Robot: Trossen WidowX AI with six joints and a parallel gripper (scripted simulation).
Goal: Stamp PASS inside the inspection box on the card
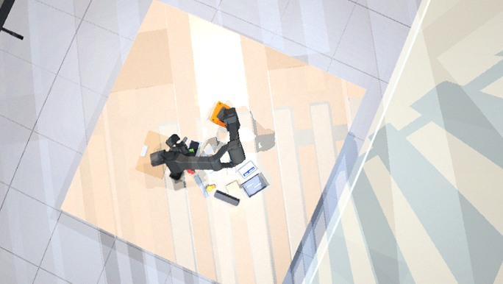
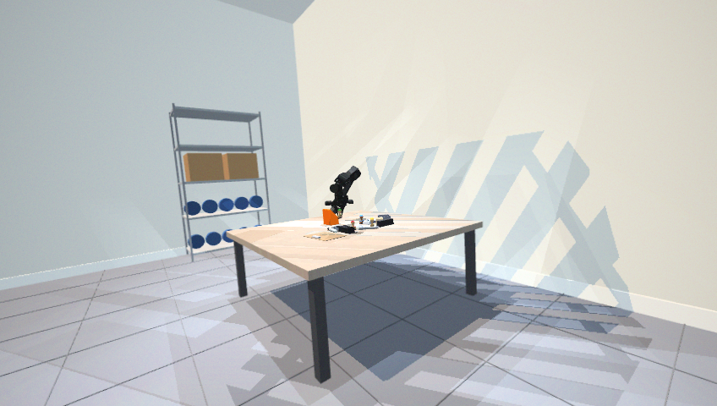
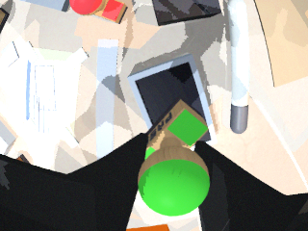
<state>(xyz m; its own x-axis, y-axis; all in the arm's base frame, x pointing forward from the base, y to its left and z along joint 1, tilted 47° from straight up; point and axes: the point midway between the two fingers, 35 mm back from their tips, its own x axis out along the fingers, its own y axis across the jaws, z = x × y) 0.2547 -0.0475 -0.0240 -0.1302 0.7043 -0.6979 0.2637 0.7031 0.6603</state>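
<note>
Right now my gripper tip is 90 mm above the ink pad, 10 mm to the left of it and 10 mm past it. From my gripper tip the other things lie so: white marker 90 mm below, 70 mm to the right; dark block 120 mm ahead, 80 mm below, 20 mm to the right; pass stamp right at my gripper tip.
</note>
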